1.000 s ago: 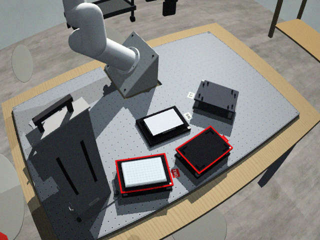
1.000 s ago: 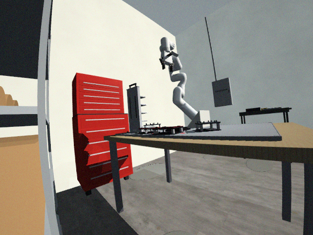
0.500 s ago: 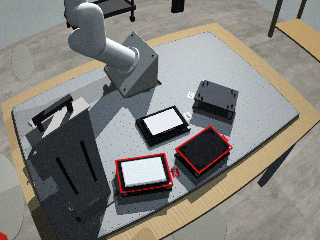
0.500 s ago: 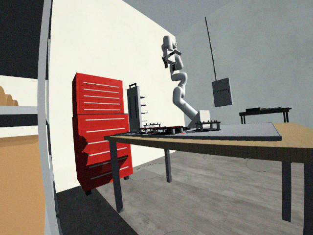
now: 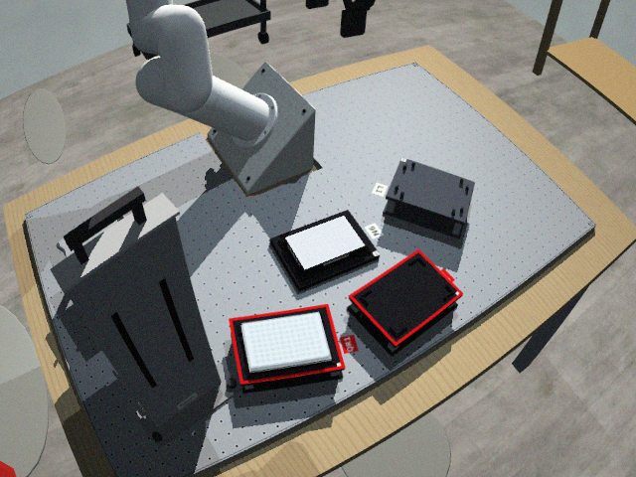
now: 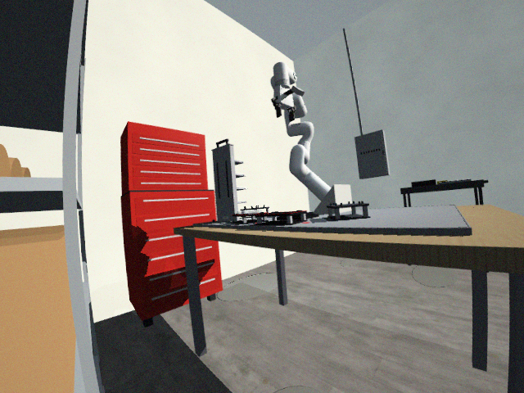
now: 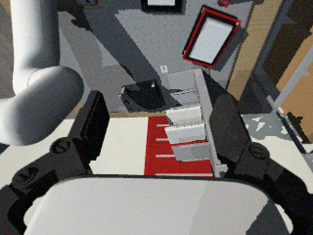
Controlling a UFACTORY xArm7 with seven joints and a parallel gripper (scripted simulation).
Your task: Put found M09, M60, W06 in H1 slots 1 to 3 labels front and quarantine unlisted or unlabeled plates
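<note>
The dark-framed plate is 480 mm below my hand and 10 mm to the left of it. From my hand the other things lie so: handle: 350 mm to the right, 130 mm ahead, 50 mm below; then plate hotel H1: 350 mm to the right, 290 mm below, 130 mm ahead; then black nest N6: 490 mm below, 10 mm to the left.
</note>
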